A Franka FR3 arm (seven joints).
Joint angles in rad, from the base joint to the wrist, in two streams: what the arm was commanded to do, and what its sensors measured. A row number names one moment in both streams.
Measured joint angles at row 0: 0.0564, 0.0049, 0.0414, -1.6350, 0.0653, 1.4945, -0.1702
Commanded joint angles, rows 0 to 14: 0.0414, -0.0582, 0.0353, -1.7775, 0.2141, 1.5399, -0.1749; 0.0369, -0.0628, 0.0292, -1.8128, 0.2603, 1.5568, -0.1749; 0.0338, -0.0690, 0.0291, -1.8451, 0.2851, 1.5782, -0.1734; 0.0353, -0.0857, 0.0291, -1.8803, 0.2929, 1.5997, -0.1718; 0.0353, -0.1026, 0.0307, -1.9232, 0.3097, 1.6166, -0.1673; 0.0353, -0.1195, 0.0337, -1.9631, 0.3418, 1.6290, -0.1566; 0.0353, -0.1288, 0.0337, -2.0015, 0.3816, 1.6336, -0.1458; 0.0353, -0.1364, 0.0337, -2.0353, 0.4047, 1.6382, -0.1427; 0.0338, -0.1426, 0.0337, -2.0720, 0.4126, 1.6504, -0.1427; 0.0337, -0.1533, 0.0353, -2.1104, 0.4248, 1.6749, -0.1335; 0.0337, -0.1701, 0.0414, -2.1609, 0.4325, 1.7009, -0.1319; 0.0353, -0.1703, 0.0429, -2.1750, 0.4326, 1.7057, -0.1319; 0.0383, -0.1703, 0.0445, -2.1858, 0.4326, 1.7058, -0.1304; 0.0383, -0.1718, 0.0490, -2.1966, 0.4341, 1.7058, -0.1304; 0.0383, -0.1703, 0.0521, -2.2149, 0.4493, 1.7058, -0.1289
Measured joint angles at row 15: 0.0442, -0.1267, 0.0367, -2.1408, 0.4105, 1.6752, -0.1443
